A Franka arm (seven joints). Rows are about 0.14 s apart.
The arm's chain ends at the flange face. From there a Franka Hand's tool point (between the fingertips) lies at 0.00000 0.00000 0.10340 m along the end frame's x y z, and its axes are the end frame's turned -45 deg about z.
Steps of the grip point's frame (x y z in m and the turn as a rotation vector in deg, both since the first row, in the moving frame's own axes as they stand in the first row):
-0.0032 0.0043 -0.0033 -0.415 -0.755 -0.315
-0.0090 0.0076 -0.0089 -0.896 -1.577 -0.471
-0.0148 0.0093 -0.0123 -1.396 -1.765 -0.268
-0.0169 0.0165 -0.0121 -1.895 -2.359 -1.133
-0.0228 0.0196 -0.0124 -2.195 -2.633 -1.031
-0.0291 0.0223 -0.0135 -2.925 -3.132 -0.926
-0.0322 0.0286 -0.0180 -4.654 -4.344 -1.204
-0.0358 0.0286 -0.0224 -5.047 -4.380 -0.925
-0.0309 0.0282 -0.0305 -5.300 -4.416 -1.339
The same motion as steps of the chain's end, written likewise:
0.0012 0.0038 -0.0033 -0.827 -0.240 -0.315
-0.0001 0.0086 -0.0088 -1.749 -0.482 -0.471
-0.0034 0.0130 -0.0122 -2.235 -0.261 -0.268
0.0003 0.0182 -0.0120 -3.008 -0.328 -1.133
-0.0018 0.0238 -0.0122 -3.414 -0.310 -1.031
-0.0046 0.0286 -0.0132 -4.283 -0.146 -0.926
-0.0031 0.0315 -0.0174 -6.363 0.219 -1.204
-0.0060 0.0335 -0.0217 -6.666 0.472 -0.925
-0.0032 0.0294 -0.0298 -6.870 0.625 -1.339

